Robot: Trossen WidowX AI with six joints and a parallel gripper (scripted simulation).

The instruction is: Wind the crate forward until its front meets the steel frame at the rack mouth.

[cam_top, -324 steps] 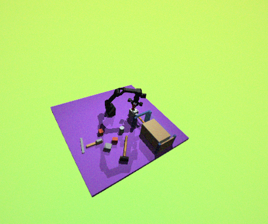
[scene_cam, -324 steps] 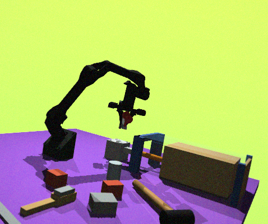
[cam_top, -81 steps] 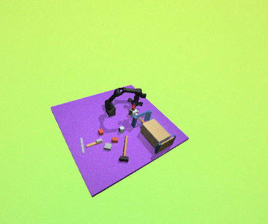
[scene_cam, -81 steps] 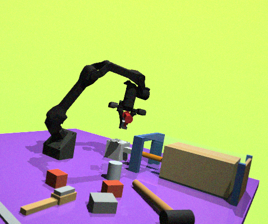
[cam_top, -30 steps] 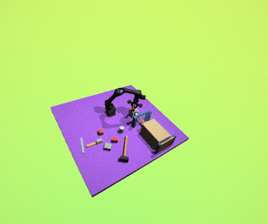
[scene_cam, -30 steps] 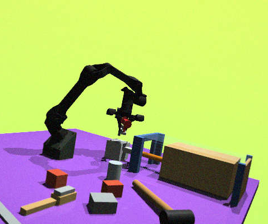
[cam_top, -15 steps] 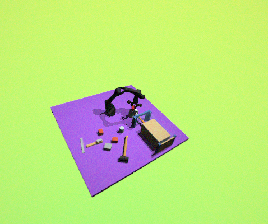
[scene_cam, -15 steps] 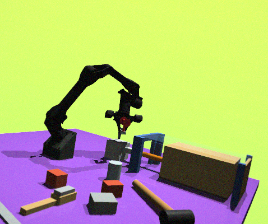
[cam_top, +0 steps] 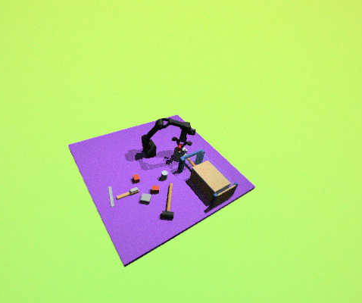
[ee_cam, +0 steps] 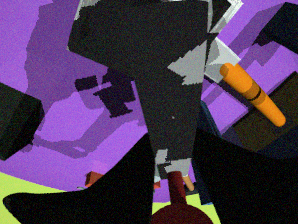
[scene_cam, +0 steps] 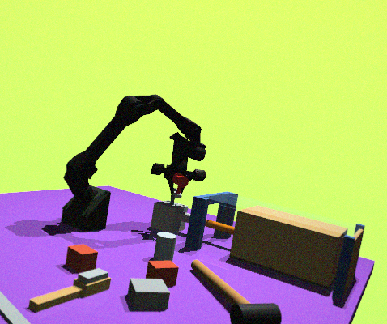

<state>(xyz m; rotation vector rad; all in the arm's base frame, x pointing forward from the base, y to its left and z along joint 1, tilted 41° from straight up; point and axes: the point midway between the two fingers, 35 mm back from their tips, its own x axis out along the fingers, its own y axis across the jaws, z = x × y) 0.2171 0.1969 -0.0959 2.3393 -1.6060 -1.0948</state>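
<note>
Right now my gripper tip is 20 mm short of the red knob, 30 mm to the left of it and 50 mm below it. Also, from my gripper tip: grey winch: 60 mm behind, 40 mm to the left, 100 mm below; then grey block: 260 mm ahead, 490 mm to the right, 110 mm below; then winch handle: 20 mm above.
</note>
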